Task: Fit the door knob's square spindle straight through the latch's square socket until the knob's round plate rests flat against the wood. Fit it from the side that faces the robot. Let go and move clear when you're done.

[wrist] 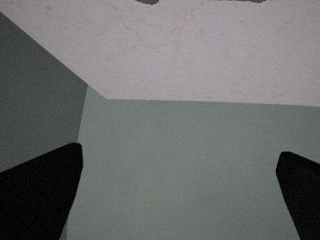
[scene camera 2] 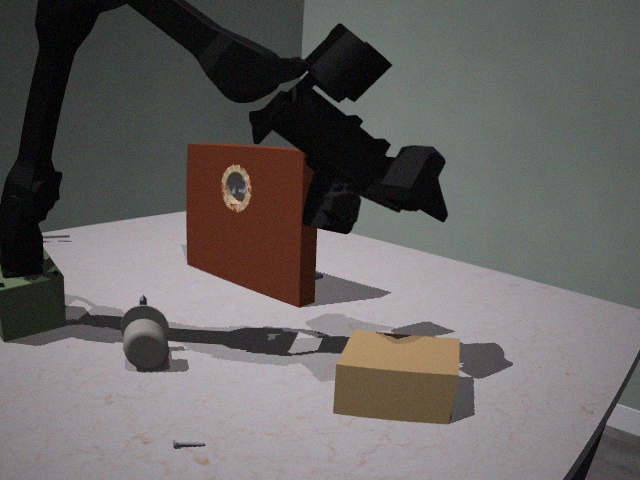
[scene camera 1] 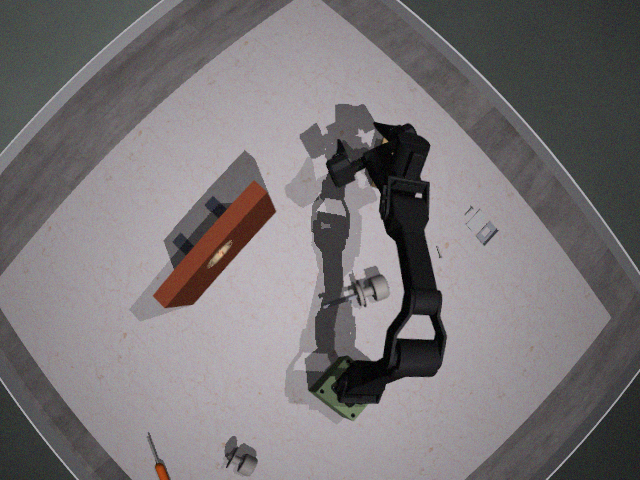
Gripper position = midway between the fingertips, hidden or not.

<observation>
In view: my gripper (scene camera 2: 422, 213), a tan box (scene camera 2: 398, 377) and a wood slab (scene camera 2: 259, 241).
My gripper also shows in the wrist view (wrist: 184, 160) and in scene camera 1 (scene camera 1: 356, 132). The wood slab also shows in scene camera 1 (scene camera 1: 253, 208). The wrist view does not show the tan box: it is out of frame.
</observation>
